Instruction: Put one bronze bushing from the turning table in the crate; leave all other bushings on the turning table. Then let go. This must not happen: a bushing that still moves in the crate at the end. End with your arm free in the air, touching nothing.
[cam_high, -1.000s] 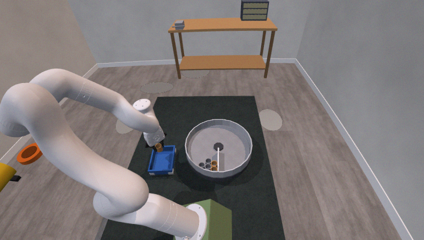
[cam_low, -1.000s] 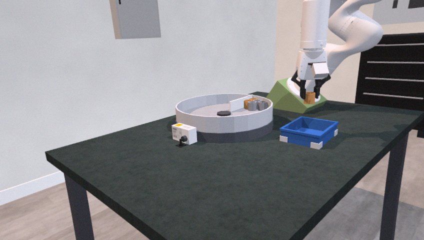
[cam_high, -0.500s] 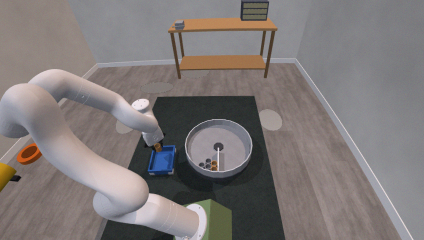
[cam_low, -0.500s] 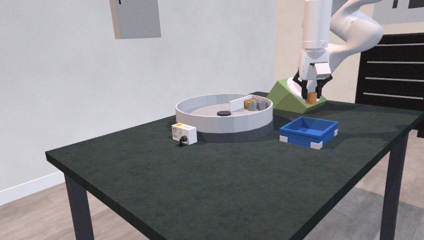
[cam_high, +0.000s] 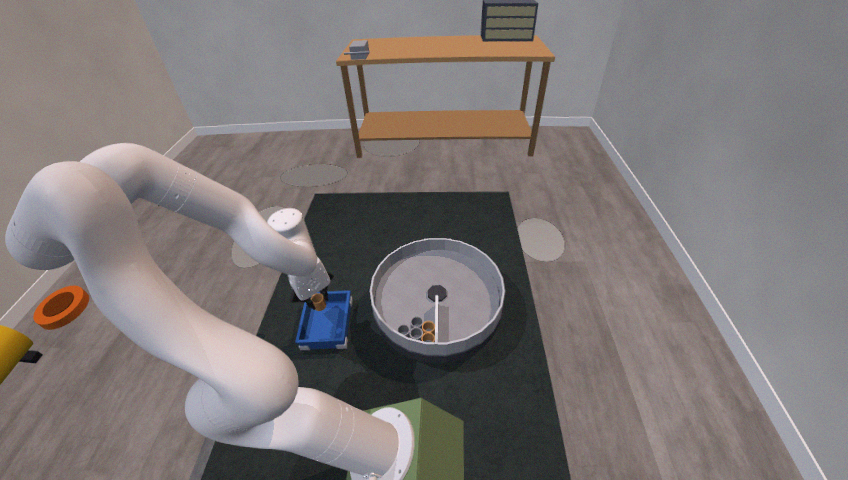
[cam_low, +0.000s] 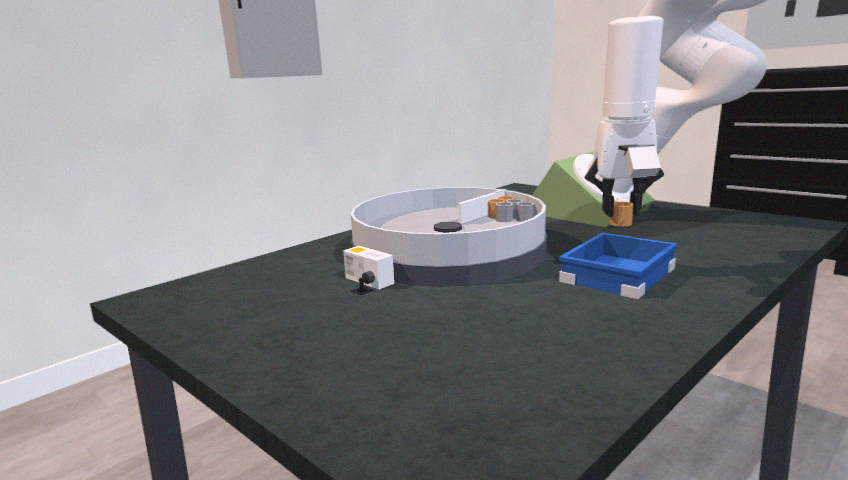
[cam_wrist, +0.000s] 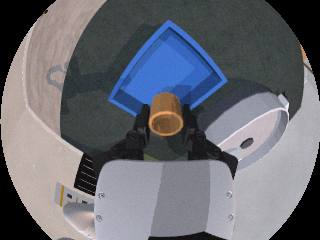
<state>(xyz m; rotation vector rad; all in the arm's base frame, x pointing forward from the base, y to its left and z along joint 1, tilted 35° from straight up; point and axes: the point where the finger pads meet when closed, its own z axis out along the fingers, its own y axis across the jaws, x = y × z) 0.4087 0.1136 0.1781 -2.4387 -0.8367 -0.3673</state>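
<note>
The blue crate is 110 mm below my hand. The rest, counted from my hand: turning table 50 mm ahead, 360 mm to the right, 90 mm below.
</note>
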